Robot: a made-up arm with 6 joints. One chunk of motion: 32 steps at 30 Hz.
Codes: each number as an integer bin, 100 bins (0 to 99) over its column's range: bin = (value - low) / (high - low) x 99, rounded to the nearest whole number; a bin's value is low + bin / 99 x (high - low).
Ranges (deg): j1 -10..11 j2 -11..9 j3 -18..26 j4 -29..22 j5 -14..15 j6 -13..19
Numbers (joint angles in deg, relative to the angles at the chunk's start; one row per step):
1: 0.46 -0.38 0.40 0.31 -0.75 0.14
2: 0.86 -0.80 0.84 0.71 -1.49 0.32
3: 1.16 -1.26 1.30 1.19 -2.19 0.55
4: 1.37 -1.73 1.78 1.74 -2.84 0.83
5: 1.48 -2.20 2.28 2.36 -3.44 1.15
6: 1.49 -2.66 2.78 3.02 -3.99 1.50
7: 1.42 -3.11 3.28 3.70 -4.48 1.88
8: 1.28 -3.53 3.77 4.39 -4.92 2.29
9: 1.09 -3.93 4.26 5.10 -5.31 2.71
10: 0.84 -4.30 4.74 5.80 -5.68 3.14
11: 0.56 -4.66 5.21 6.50 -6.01 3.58
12: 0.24 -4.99 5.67 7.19 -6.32 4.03
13: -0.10 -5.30 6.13 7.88 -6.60 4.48
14: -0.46 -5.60 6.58 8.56 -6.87 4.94
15: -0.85 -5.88 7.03 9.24 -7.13 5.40
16: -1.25 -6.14 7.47 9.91 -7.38 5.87
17: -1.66 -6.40 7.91 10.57 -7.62 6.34
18: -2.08 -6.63 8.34 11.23 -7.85 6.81
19: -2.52 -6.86 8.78 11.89 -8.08 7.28
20: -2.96 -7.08 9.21 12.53 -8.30 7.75
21: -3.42 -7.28 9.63 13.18 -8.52 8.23
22: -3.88 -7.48 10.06 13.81 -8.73 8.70
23: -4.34 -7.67 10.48 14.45 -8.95 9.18
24: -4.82 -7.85 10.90 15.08 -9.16 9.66
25: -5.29 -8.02 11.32 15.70 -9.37 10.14
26: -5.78 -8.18 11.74 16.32 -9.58 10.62
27: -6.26 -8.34 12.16 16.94 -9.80 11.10
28: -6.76 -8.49 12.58 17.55 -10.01 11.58
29: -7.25 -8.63 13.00 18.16 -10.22 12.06
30: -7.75 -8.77 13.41 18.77 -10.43 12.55
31: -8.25 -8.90 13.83 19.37 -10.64 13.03
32: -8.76 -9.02 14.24 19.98 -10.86 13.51
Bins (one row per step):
1: 49 53 41 57 45 41
2: 51 50 42 58 43 41
3: 53 48 43 59 40 42
4: 54 46 45 60 38 43
5: 54 44 46 61 36 44
6: 54 41 47 62 34 45
7: 54 39 48 63 32 46
8: 53 37 49 65 31 47
9: 52 35 50 66 30 49
10: 51 33 51 68 28 50
11: 50 31 52 69 27 51
12: 48 30 53 70 26 53
13: 47 28 54 72 25 54
14: 45 27 55 73 24 56
15: 43 25 56 74 23 57
16: 41 24 57 76 23 58
17: 39 23 58 77 22 60
18: 37 22 59 78 21 61
19: 35 20 60 79 20 63
20: 33 19 61 81 19 64
21: 31 18 62 82 19 66
22: 29 17 63 83 18 67
23: 27 16 64 84 17 69
24: 24 16 65 86 17 70
25: 22 15 66 87 16 72
26: 20 14 67 88 15 73
27: 18 13 68 89 14 75
28: 15 12 69 90 14 76
29: 13 12 70 92 13 78
30: 11 11 71 93 12 79
31: 8 10 72 94 11 81
32: 6 10 73 95 11 82

